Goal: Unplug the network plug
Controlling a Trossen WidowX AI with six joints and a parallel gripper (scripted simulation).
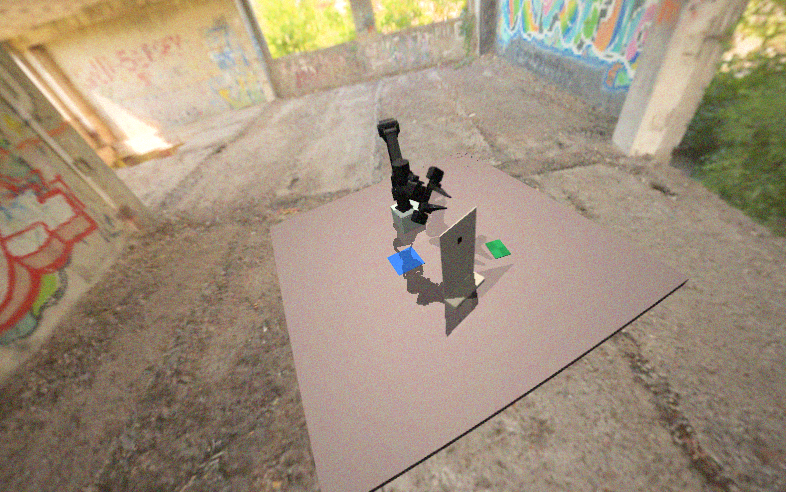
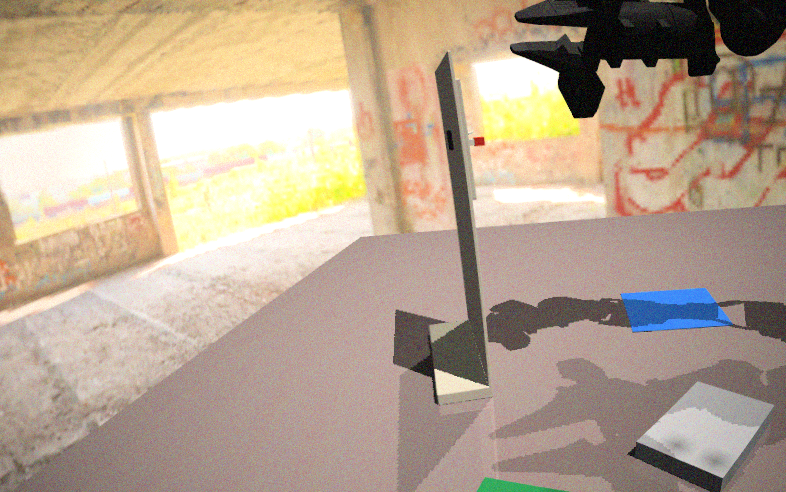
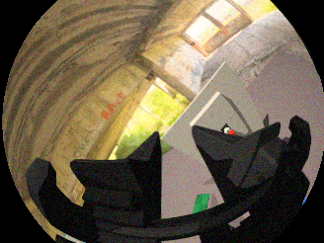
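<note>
My gripper tip is 60 mm short of the network plug, 30 mm to the left of it and 90 mm above it. From my gripper tip the other things lie so: upright cream panel 80 mm ahead, 30 mm to the right, 190 mm below; then flat pale grey block 110 mm behind, 160 mm to the left, 320 mm below; then blue marked square 180 mm behind, 90 mm to the right, 330 mm below.
</note>
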